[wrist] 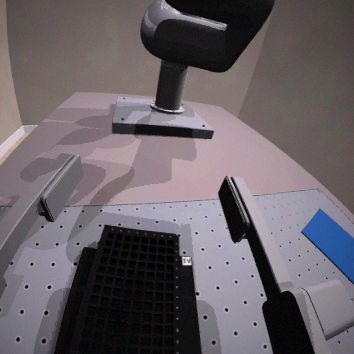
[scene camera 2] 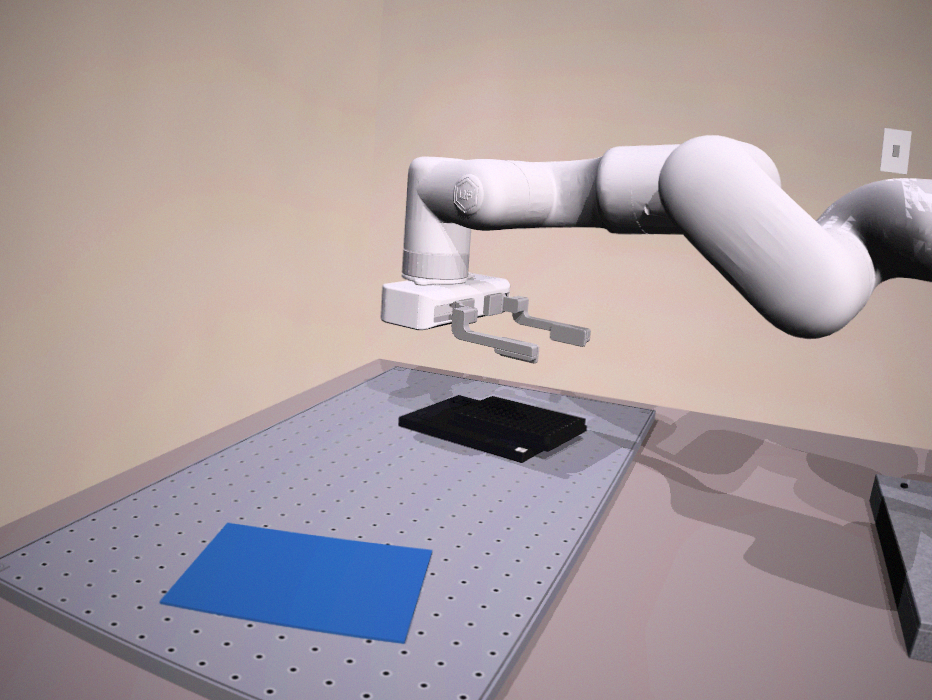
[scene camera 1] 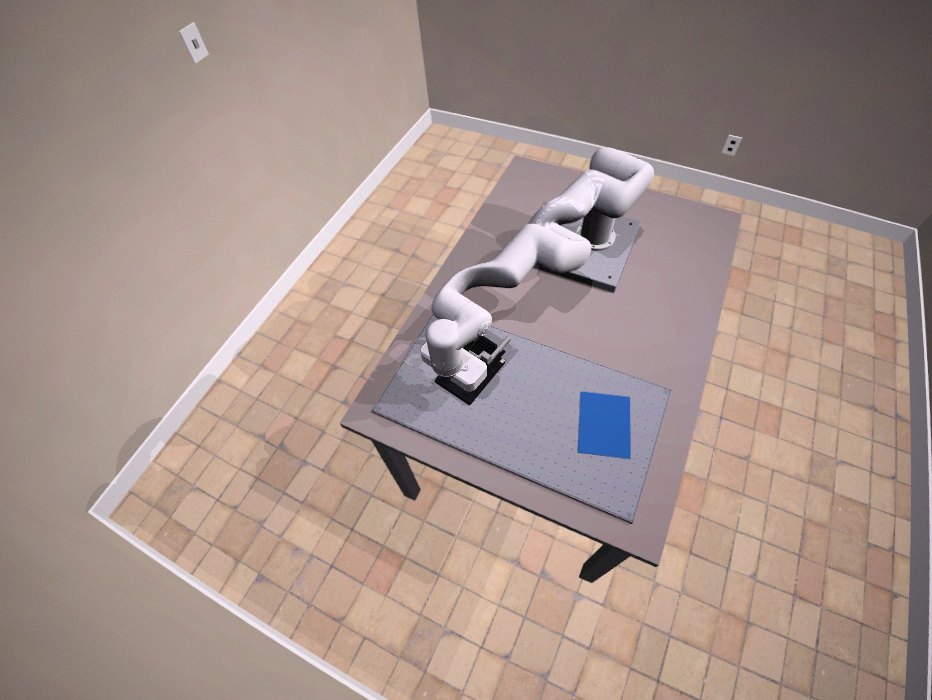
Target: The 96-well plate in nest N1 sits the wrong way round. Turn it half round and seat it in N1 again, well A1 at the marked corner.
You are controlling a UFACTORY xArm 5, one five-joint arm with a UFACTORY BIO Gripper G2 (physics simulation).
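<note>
The black 96-well plate (scene camera 1: 482, 346) (scene camera 2: 527, 416) (wrist: 140, 290) lies on the black nest N1 (scene camera 1: 452, 388) (scene camera 2: 429, 418) (wrist: 189, 310). It looks shifted toward the arm's base: its near-base end reaches past the nest's edge in scene camera 2, and a step of nest shows at the opposite end. A white A1 label (scene camera 2: 521, 449) (wrist: 186, 261) marks the nest's corner. The plate's own lettering is too small to read. My gripper (scene camera 1: 497, 339) (scene camera 2: 562, 345) (wrist: 147, 197) is open and empty, its fingers level and well above the plate, pointing toward the arm's base. The gripper body partly hides the nest in scene camera 1.
A blue rectangle (scene camera 1: 604, 425) (scene camera 2: 301, 583) (wrist: 332, 244) lies on the perforated board (scene camera 1: 527, 421) (scene camera 2: 331, 482) (wrist: 225, 310), apart from the nest. The arm's base plate (scene camera 1: 619, 259) (scene camera 2: 907, 557) (wrist: 130, 117) stands on the table beyond the board.
</note>
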